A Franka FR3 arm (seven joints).
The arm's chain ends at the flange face. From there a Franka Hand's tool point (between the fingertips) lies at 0.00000 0.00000 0.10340 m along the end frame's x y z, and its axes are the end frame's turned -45 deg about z.
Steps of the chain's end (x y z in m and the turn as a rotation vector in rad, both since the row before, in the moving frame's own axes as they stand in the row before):
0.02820 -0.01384 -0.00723 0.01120 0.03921 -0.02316
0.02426 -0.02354 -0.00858 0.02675 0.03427 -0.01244
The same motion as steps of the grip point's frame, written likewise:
0.03343 0.01216 -0.00732 -0.01981 0.03565 -0.02316
0.03826 0.00103 -0.00868 -0.00532 0.04315 -0.01244

